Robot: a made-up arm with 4 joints.
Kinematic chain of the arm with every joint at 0, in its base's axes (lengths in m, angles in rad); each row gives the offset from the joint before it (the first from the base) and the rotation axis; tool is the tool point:
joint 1: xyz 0 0 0.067 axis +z
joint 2: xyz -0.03 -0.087 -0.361 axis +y
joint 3: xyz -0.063 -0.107 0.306 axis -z
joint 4: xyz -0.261 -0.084 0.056 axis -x
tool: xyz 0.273 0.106 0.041
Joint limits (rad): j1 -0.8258..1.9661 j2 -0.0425..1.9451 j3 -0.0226..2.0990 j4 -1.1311..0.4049
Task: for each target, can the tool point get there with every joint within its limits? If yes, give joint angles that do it. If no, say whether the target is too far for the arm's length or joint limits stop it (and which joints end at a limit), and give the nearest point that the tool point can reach.
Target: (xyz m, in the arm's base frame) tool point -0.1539 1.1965 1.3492
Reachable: no: too far | nearest point 0.0957 0.3226 0.1064 | short by 1.540 m
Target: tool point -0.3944 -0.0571 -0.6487
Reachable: no: joint limits stop it (at a limit: joint 1, joint 2, joint 4) | nearest point 0.0644 -0.3691 -0.3948 | short by 0.610 m
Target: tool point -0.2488 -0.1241 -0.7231
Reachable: no: joint limits stop it (at a limit: joint 1, joint 2, joint 4) | nearest point 0.0672 -0.3661 -0.3956 | short by 0.515 m
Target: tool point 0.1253 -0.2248 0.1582
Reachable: yes | joints -0.1067 0.6188 1.4948 -0.9436
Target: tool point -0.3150 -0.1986 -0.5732
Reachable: no: joint limits stop it (at a limit: joint 1, joint 2, joint 4) | nearest point 0.0608 -0.3735 -0.3927 | short by 0.452 m
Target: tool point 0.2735 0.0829 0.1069
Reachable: yes | joints 1.1385 0.6423 0.7153 -0.5550
